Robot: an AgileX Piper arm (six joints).
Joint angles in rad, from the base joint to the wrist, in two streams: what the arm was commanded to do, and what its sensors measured. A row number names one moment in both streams.
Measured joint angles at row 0:
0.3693, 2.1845, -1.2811, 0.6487, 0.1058, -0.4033
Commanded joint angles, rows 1 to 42:
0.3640, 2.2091, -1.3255, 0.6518, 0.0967, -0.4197
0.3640, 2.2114, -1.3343, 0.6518, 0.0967, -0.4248
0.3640, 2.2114, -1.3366, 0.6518, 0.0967, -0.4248
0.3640, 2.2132, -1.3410, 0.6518, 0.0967, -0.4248
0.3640, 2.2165, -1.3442, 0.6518, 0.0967, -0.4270
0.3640, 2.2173, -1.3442, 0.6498, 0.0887, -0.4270
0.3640, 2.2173, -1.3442, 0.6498, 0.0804, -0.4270
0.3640, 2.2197, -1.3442, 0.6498, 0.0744, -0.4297
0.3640, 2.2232, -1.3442, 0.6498, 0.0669, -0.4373
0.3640, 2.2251, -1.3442, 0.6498, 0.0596, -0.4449
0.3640, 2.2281, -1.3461, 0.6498, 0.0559, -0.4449
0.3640, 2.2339, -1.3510, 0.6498, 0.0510, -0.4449
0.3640, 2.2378, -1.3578, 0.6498, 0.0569, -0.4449
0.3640, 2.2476, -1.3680, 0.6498, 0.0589, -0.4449
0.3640, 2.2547, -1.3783, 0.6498, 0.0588, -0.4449
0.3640, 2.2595, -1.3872, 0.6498, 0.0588, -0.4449
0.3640, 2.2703, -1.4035, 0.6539, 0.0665, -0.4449
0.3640, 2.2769, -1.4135, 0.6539, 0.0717, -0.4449
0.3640, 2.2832, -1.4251, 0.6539, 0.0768, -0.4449
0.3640, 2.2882, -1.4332, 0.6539, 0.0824, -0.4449
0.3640, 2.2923, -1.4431, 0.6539, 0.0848, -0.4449
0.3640, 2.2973, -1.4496, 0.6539, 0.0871, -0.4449
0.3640, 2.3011, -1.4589, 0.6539, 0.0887, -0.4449
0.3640, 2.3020, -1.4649, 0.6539, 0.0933, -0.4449
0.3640, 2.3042, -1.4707, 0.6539, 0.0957, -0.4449
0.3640, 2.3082, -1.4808, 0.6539, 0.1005, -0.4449
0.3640, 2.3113, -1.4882, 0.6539, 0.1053, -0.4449
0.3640, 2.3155, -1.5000, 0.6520, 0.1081, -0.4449
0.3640, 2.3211, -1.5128, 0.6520, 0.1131, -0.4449
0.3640, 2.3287, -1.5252, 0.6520, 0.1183, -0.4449
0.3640, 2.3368, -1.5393, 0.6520, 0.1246, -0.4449
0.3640, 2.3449, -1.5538, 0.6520, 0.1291, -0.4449
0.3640, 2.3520, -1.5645, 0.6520, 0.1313, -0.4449
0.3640, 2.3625, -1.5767, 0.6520, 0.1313, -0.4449
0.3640, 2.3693, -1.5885, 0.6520, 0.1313, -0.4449
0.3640, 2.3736, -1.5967, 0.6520, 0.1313, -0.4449
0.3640, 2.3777, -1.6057, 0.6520, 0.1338, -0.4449
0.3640, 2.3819, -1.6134, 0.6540, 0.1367, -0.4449
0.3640, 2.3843, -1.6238, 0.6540, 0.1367, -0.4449
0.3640, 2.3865, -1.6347, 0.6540, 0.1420, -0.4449
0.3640, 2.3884, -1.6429, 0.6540, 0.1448, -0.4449
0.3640, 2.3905, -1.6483, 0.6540, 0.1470, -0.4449
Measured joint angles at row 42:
0.3693, 2.3807, -1.6132, 0.6555, 0.1421, -0.4337
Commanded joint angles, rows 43 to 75:
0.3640, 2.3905, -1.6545, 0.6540, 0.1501, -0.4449
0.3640, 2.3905, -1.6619, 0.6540, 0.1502, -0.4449
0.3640, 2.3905, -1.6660, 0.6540, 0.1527, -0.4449
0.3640, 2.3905, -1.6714, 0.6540, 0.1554, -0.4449
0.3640, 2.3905, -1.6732, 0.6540, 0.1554, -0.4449
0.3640, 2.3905, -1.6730, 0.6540, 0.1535, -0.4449
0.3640, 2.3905, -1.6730, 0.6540, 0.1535, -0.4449
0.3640, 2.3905, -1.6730, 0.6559, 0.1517, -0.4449
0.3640, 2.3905, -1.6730, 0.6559, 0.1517, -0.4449
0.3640, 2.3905, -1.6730, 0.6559, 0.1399, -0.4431
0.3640, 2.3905, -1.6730, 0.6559, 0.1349, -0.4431
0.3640, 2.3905, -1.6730, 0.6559, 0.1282, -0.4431
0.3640, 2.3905, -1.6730, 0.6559, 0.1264, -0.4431
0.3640, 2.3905, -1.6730, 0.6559, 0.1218, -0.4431
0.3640, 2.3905, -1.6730, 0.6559, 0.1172, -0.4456
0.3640, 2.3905, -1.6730, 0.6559, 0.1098, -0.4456
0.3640, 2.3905, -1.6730, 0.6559, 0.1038, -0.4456
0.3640, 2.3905, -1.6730, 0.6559, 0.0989, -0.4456
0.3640, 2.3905, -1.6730, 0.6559, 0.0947, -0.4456
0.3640, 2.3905, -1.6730, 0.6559, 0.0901, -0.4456
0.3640, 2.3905, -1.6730, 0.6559, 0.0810, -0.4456
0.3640, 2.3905, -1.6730, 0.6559, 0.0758, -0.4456
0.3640, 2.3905, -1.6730, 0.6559, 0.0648, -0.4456
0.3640, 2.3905, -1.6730, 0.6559, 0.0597, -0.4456
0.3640, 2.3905, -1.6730, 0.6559, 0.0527, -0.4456
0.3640, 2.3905, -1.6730, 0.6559, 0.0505, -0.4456
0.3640, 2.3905, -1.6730, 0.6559, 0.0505, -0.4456
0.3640, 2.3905, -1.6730, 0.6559, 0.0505, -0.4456
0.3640, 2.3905, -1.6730, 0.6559, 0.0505, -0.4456
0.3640, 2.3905, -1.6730, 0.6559, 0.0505, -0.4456
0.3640, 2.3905, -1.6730, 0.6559, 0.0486, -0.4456
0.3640, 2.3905, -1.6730, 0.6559, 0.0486, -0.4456
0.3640, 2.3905, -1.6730, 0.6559, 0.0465, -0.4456
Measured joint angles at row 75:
0.3693, 2.3918, -1.6676, 0.6596, 0.0619, -0.4337
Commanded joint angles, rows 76 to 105:
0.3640, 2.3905, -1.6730, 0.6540, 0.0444, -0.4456
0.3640, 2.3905, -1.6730, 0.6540, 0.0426, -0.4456
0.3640, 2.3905, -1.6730, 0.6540, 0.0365, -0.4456
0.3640, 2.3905, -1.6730, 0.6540, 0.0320, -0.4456
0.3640, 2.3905, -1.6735, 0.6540, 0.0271, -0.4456
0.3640, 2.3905, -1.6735, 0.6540, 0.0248, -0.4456
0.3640, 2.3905, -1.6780, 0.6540, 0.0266, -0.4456
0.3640, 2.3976, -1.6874, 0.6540, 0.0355, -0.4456
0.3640, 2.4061, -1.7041, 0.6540, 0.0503, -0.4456
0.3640, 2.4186, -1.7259, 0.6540, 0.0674, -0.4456
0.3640, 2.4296, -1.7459, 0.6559, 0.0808, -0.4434
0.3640, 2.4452, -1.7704, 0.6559, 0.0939, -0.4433
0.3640, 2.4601, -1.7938, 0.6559, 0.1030, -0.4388
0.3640, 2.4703, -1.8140, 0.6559, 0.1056, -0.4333
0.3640, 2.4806, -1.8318, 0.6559, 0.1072, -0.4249
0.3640, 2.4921, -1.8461, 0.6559, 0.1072, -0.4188
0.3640, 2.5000, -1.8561, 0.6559, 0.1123, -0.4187
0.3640, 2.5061, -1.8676, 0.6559, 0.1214, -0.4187
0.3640, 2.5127, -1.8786, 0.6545, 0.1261, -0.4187
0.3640, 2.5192, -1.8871, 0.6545, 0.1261, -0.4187
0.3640, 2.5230, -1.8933, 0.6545, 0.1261, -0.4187
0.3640, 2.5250, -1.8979, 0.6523, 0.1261, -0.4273
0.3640, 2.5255, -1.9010, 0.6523, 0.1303, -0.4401
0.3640, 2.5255, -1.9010, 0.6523, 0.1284, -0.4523
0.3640, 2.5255, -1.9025, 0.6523, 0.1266, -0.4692
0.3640, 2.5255, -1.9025, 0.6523, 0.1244, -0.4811
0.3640, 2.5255, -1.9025, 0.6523, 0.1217, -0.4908
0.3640, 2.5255, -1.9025, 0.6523, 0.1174, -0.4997
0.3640, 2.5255, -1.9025, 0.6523, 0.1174, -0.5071
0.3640, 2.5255, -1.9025, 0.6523, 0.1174, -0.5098
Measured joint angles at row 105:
0.3693, 2.5303, -1.8921, 0.6596, 0.1285, -0.4730
